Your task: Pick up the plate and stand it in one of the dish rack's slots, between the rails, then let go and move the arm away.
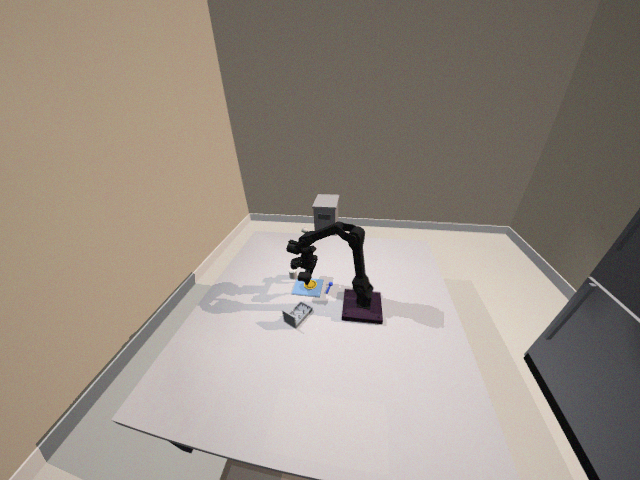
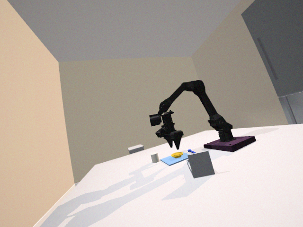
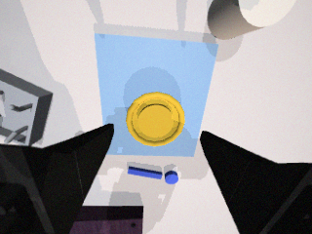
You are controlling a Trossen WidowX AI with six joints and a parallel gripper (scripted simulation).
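The yellow plate lies 40 mm below my gripper tip and 10 mm behind it. The rest, counted from my gripper tip: blue spoon 110 mm behind, 50 mm below, 20 mm to the right; grey dish rack 200 mm to the left, 30 mm below, 10 mm behind; white cup 120 mm ahead, 60 mm to the right, 30 mm below.
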